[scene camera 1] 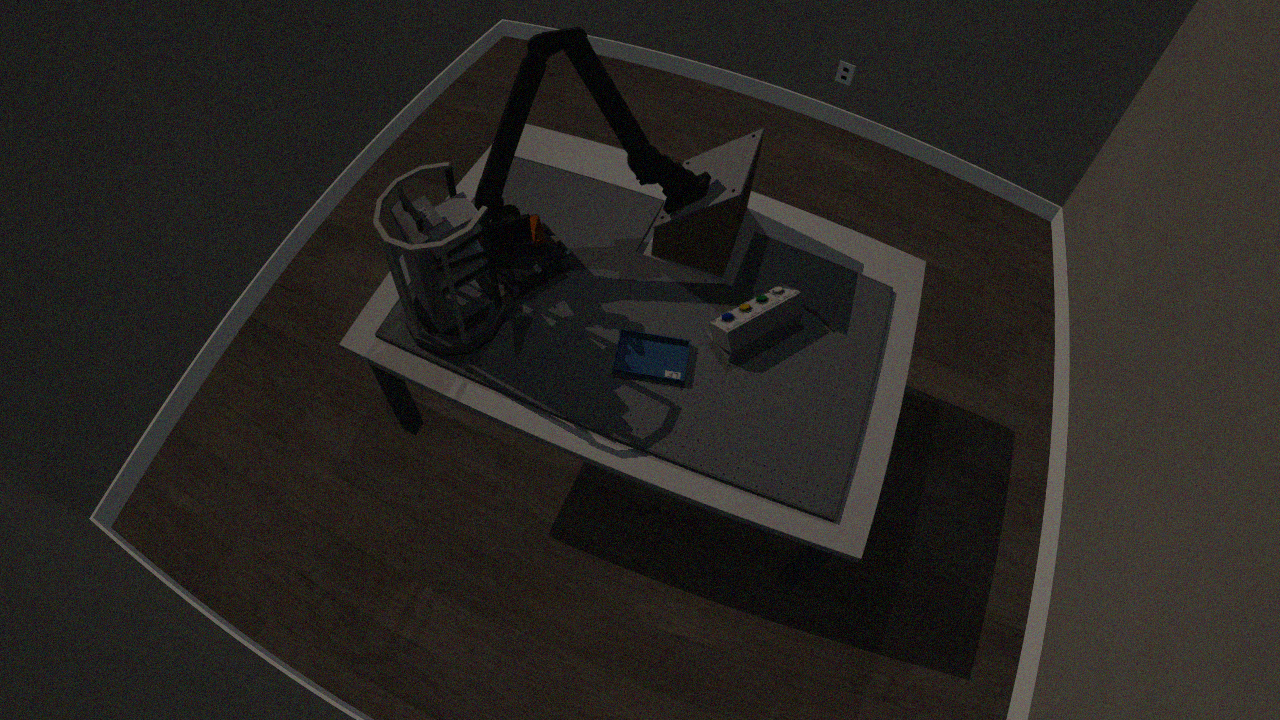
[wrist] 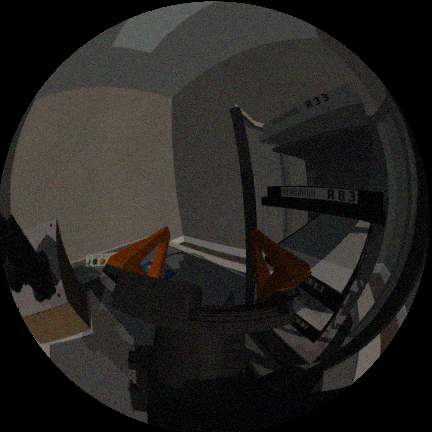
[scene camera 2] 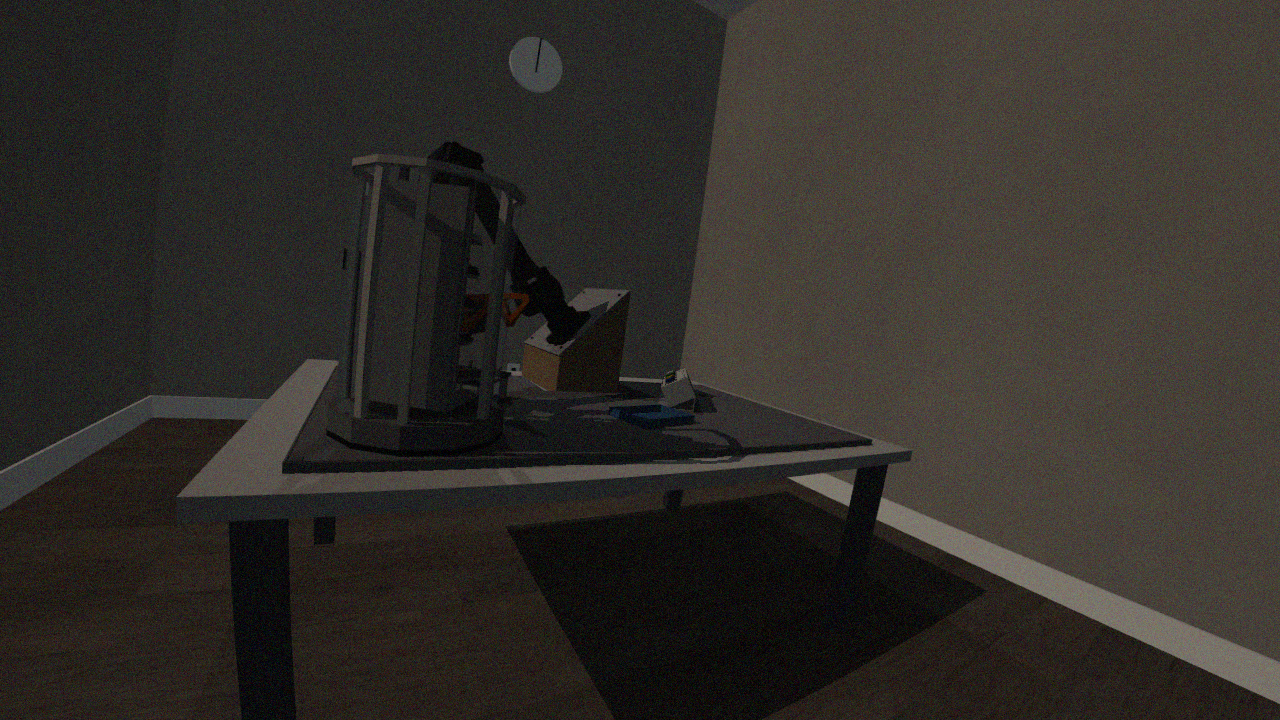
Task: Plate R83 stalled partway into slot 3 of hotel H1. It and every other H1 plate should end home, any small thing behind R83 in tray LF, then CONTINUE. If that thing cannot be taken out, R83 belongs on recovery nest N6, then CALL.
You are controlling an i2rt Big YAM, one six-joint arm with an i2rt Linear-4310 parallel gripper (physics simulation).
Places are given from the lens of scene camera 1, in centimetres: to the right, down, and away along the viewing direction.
blue plate [scene camera 1: 638,354]: 0, -1, 155
